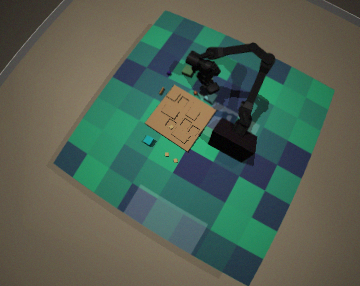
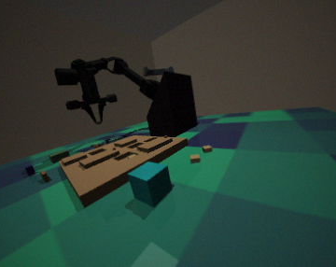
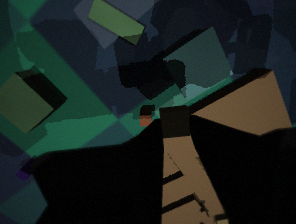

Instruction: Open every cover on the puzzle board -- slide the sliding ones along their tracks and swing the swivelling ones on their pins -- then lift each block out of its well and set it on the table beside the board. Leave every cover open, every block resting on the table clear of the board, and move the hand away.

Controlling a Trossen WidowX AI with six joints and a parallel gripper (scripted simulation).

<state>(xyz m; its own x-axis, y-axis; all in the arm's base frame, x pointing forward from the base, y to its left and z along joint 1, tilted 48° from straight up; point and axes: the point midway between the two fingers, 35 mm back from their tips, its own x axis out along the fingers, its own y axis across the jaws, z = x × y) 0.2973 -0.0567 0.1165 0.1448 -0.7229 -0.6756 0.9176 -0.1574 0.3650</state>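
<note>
The light teal block lies 50 mm behind my gripper tip, 10 mm to the right of it and 100 mm below it. Round my gripper tip: green block (170 mm ahead, 70 mm to the right, 100 mm below); then brown block (210 mm ahead, 130 mm to the left, 100 mm below); then orange block (40 mm ahead, 20 mm to the left, 100 mm below).
</note>
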